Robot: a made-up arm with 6 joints.
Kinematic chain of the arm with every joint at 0, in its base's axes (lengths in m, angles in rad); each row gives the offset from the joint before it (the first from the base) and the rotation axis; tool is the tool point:
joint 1: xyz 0 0 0.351 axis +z
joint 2: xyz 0.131 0 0 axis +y
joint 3: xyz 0 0 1.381 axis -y
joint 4: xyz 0 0 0.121 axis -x
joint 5: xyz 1.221 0 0 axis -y
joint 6: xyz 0.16 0 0 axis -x
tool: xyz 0 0 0
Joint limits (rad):
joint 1: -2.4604..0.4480
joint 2: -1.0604..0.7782
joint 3: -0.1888..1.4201
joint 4: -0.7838..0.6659
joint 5: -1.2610..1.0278
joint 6: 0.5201..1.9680
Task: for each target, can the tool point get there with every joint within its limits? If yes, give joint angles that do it. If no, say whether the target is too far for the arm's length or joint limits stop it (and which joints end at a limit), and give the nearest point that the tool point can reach.
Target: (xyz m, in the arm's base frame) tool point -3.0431 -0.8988 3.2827
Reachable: no: too far | nearest point -1.8594 -0.5492 2.1875 | short by 1.650 m
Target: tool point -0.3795 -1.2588 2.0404
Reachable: yes | joints -1.9058 -0.0687 0.1677 -0.4417 -0.9441 0.9049
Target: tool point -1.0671 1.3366 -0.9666
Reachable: no: joint limits stop it (at a limit: joint 2, joint 3, joint 5) | nearest point -1.4109 1.7673 1.6224 | short by 2.647 m
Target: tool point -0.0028 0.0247 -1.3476
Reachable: no: joint limits stop it (at a limit: joint 1, joint 2, joint 3, joint 5) | nearest point 1.6178 0.7790 0.2714 | short by 2.412 m
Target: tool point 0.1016 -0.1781 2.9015
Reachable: yes | joints -1.2784 -0.3439 0.7834 -0.5996 -0.5343 1.3804
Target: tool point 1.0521 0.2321 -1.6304
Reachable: no: joint limits stop it (at a limit: joint 2, joint 3) | nearest point 1.7906 0.3950 0.2497 | short by 2.026 m
